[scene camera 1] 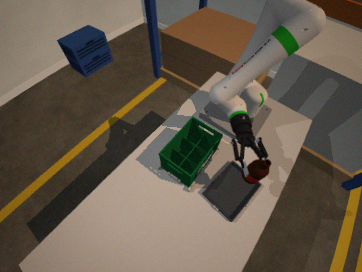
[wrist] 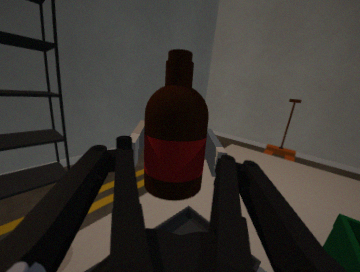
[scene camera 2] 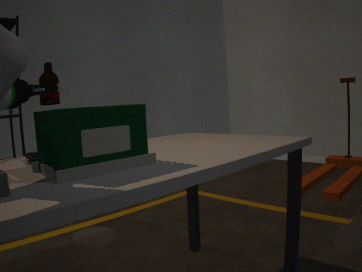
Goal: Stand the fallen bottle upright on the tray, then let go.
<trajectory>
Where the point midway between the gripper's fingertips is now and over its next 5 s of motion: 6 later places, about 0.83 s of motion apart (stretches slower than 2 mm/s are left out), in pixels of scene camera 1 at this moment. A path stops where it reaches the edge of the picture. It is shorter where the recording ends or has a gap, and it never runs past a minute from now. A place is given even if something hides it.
My gripper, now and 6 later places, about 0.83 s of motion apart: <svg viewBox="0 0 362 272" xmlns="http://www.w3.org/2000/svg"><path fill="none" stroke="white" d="M257 174L246 177L244 171L244 172L244 171L244 171L244 171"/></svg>
</trajectory>
